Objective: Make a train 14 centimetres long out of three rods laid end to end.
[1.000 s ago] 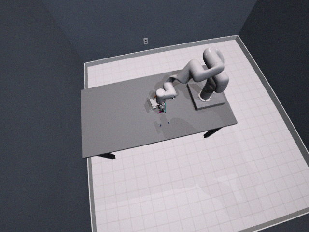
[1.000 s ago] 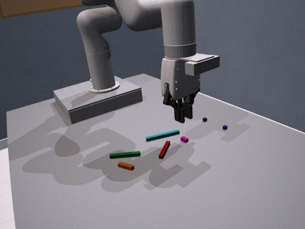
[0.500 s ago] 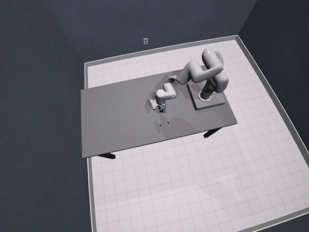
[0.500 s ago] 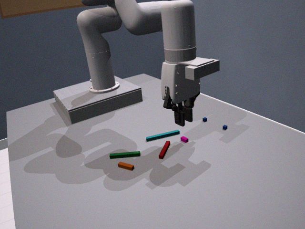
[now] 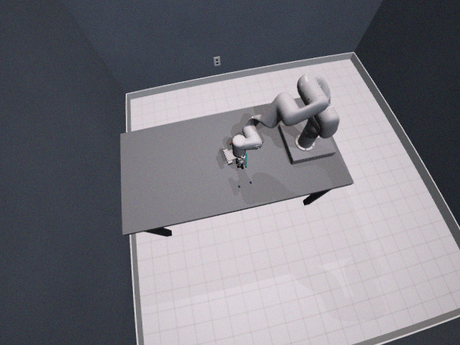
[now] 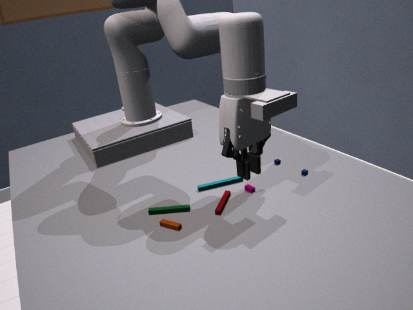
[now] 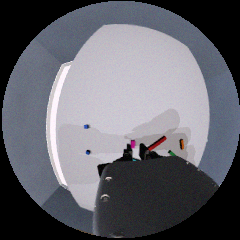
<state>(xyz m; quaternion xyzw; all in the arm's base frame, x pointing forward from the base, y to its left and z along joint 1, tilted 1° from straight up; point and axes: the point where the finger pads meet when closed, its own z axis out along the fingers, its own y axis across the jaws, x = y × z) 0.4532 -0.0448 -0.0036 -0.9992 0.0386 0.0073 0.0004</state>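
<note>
My hand is 5 cm above the magenta rod. The rest, counted from my hand: green rod: 7 cm behind, 15 cm to the right, 5 cm below; red rod: 1 cm behind, 7 cm to the right, 5 cm below; turquoise rod: 6 cm behind, 2 cm to the right, 5 cm below.
</note>
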